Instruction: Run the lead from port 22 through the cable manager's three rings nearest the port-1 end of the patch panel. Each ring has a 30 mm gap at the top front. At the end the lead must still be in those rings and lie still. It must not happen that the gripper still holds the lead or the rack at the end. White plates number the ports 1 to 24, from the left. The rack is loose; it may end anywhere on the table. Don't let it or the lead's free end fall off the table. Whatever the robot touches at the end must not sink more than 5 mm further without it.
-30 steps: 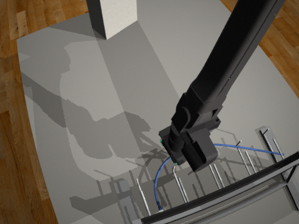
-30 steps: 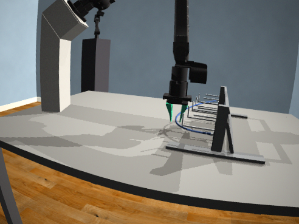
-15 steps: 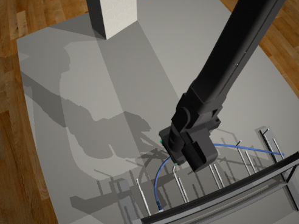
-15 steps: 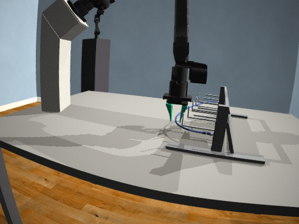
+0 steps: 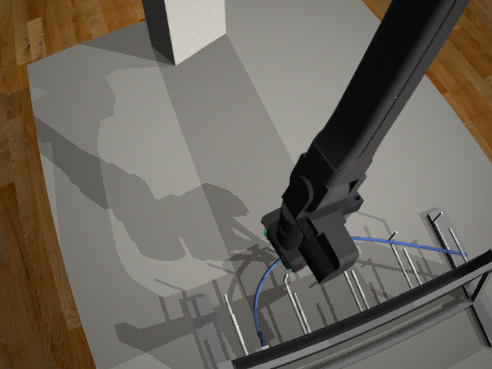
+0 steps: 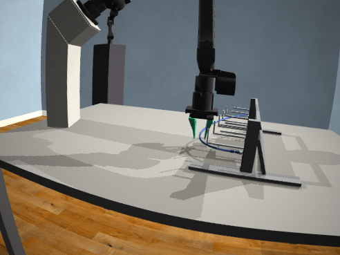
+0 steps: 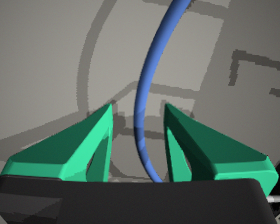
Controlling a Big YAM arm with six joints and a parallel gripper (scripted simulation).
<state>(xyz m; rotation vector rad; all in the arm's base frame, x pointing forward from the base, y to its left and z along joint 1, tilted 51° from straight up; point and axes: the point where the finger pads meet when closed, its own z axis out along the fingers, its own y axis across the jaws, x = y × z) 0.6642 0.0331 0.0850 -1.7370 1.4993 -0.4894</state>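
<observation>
Right now my hand is 15 cm short of the patch panel rack, 10 cm to the right of it and 4 cm below it.
</observation>
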